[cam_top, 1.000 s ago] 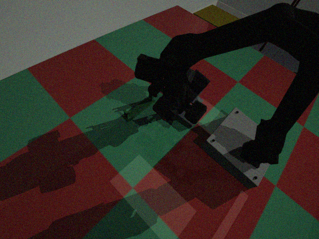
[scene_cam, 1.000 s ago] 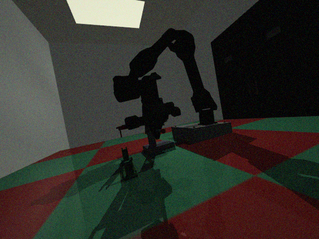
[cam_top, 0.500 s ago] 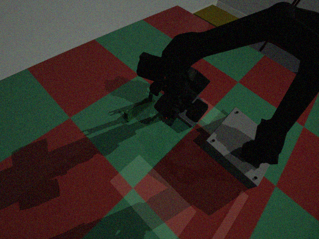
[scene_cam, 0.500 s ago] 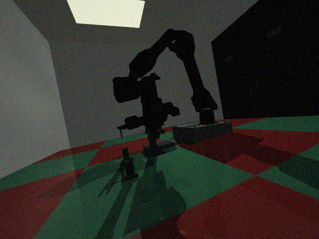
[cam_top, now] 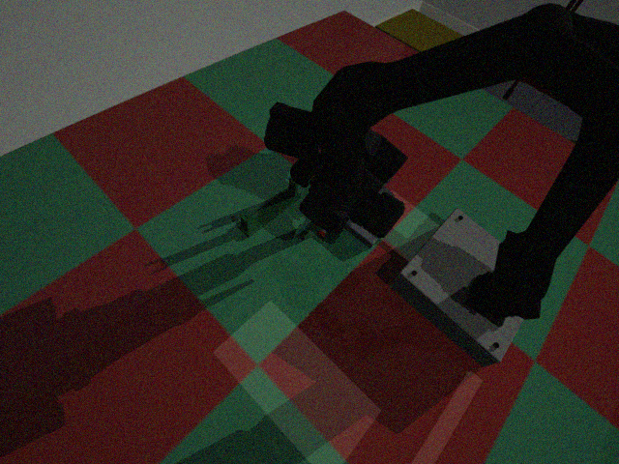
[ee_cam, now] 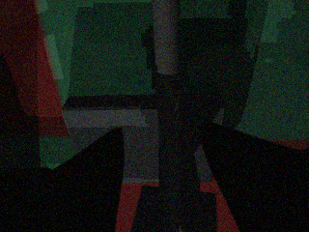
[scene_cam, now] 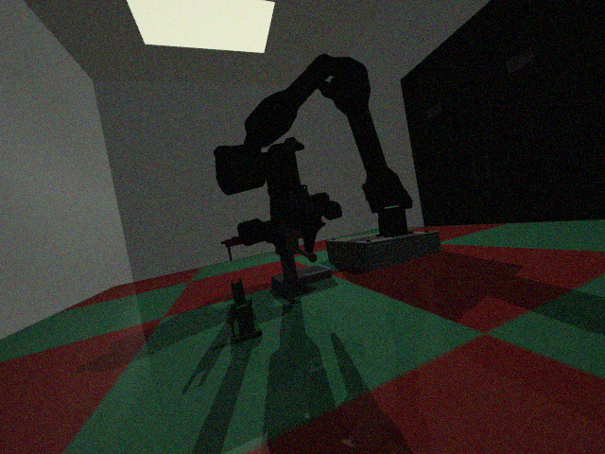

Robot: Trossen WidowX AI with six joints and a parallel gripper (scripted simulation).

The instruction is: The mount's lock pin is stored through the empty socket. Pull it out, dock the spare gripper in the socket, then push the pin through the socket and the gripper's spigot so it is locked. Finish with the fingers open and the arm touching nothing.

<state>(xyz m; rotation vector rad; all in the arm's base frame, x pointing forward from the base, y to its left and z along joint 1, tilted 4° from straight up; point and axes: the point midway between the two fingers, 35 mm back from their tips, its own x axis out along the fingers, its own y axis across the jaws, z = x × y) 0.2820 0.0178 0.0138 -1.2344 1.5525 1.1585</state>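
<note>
Right now the socket is 1 cm behind my gripper tip and 4 cm to the right of it. Round my gripper tip: spare gripper (1 cm behind, 5 cm to the right, 8 cm above); narrow green rack (13 cm ahead, 6 cm to the left, 2 cm below).
</note>
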